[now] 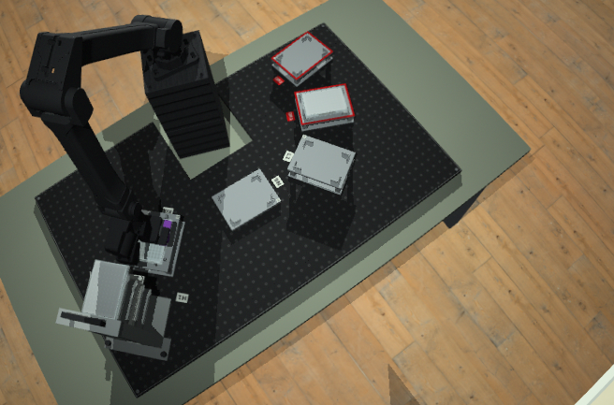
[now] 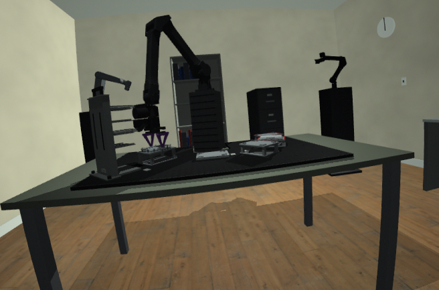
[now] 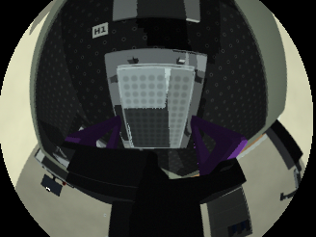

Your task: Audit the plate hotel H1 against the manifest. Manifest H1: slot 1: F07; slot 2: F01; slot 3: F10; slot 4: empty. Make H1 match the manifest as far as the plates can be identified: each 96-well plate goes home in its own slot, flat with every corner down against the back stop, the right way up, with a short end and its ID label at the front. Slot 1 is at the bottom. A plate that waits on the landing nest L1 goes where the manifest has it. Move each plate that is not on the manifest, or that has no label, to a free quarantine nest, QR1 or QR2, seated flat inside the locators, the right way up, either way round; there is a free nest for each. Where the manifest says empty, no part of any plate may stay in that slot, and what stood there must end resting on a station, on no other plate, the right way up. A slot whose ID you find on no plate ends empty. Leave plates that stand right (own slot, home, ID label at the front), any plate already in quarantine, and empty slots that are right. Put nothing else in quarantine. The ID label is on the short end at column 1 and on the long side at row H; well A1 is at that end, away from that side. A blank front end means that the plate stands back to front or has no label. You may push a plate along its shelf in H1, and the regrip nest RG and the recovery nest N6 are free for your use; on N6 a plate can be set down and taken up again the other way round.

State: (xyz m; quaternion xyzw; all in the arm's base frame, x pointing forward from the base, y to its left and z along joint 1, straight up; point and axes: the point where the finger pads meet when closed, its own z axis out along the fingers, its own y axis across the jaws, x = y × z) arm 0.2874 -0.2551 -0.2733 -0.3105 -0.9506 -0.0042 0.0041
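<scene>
My gripper is now 2 cm above the regrip nest RG. The rest, counted from my hand: plate hotel H1: 22 cm ahead, 16 cm to the right, 8 cm above; recovery nest N6: 28 cm to the left, 8 cm below; grey 96-well plate: 15 cm ahead, 11 cm to the right, 20 cm above.
</scene>
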